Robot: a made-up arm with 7 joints. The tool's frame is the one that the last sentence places.
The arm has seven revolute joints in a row. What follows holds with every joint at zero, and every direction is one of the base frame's.
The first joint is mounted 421 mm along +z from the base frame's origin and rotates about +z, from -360 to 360 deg.
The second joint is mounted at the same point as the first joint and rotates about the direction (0, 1, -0.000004), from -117.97 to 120 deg.
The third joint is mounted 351 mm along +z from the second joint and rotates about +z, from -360 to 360 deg.
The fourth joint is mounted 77 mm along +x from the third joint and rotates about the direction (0, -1, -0.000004), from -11 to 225 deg.
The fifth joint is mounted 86 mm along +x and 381 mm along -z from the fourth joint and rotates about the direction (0, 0.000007, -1), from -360 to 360 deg.
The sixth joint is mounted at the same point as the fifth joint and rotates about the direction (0, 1, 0.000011), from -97 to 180 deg.
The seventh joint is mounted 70 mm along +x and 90 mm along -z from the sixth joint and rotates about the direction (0, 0.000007, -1), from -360 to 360 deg.
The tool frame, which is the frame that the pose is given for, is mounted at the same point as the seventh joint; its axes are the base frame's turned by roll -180, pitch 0 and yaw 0 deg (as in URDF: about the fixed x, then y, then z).
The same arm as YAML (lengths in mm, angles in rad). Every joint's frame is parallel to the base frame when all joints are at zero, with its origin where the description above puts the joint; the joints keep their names.
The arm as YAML. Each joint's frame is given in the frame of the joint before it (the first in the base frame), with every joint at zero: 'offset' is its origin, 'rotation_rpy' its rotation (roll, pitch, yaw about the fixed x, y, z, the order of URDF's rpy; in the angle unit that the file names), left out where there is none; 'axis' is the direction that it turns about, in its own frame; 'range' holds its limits. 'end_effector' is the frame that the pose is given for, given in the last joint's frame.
length_unit: mm
angle_unit: rad
chain:
  - id: joint 1
    offset: [0.0, 0.0, 421.0]
    axis: [0.0, 0.0, 1.0]
    range: [-6.2832, 6.2832]
  - id: joint 2
    offset: [0.0, 0.0, 0.0]
    axis: [0.0, 1.0, 0.0]
    range: [-2.059, 2.0944]
  - id: joint 3
    offset: [0.0, 0.0, 351.0]
    axis: [0.0, 0.0, 1.0]
    range: [-6.2832, 6.2832]
  - id: joint 4
    offset: [77.0, 0.0, 0.0]
    axis: [0.0, -1.0, 0.0]
    range: [-0.192, 3.927]
  - id: joint 5
    offset: [86.0, 0.0, -381.0]
    axis: [0.0, 0.0, -1.0]
    range: [-6.2832, 6.2832]
  - id: joint 6
    offset: [0.0, 0.0, 0.0]
    axis: [0.0, 1.0, 0.0]
    range: [-1.693, 3.1416]
  - id: joint 7
    offset: [70.0, 0.0, -90.0]
    axis: [0.0, 0.0, -1.0]
    range: [-6.2832, 6.2832]
end_effector:
  offset: [0.0, 0.0, 0.0]
  rotation_rpy: [3.1416, 0.0, 0.0]

